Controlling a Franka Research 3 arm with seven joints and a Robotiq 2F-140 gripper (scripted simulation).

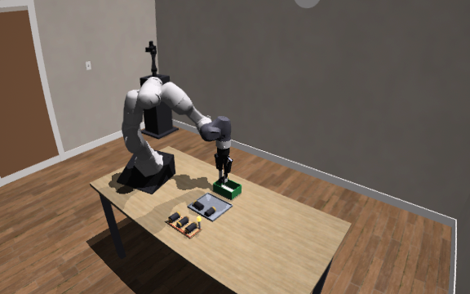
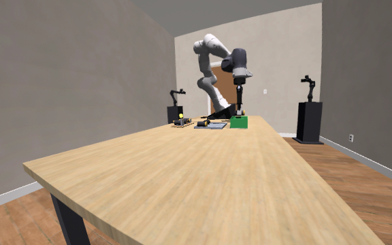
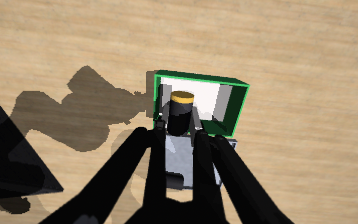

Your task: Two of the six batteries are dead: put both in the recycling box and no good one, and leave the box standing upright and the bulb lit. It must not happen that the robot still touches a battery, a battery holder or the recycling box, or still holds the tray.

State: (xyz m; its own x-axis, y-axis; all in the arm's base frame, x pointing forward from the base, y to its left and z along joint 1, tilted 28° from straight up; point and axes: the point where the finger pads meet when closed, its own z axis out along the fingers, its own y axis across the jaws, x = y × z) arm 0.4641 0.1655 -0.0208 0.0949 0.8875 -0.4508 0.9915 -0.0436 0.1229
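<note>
Now: hand 3 cm short of the green recycling box and 9 cm above it. Round my hand: bulb (11 cm ahead, 37 cm to the right, 3 cm below); then grey tray (3 cm ahead, 18 cm to the right, 10 cm below).
</note>
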